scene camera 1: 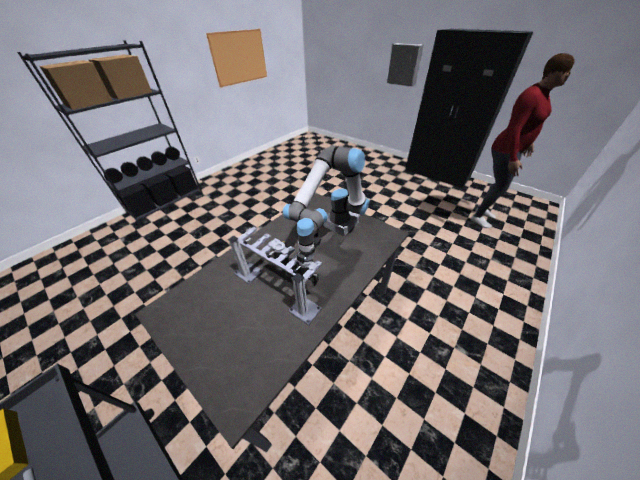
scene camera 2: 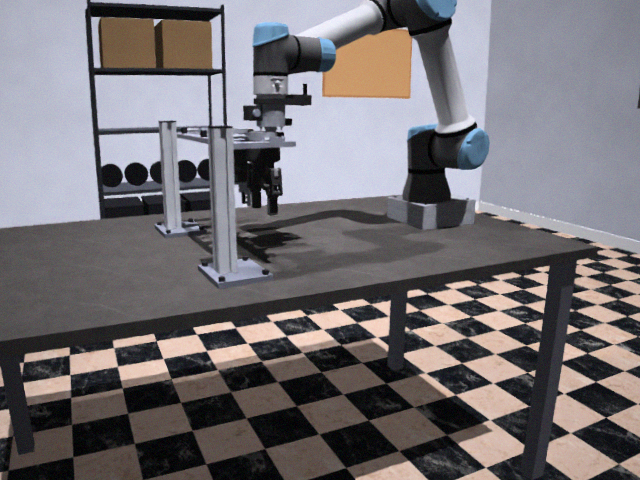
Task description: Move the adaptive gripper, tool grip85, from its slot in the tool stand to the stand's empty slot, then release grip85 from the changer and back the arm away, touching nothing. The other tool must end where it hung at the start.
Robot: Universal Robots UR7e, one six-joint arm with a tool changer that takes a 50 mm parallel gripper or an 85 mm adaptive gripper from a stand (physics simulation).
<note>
I see a tool (scene camera 2: 240,163), a tool (scene camera 2: 261,174) and a tool stand (scene camera 2: 226,270).
The tool stand shows as well in scene camera 1 (scene camera 1: 304,309).
</note>
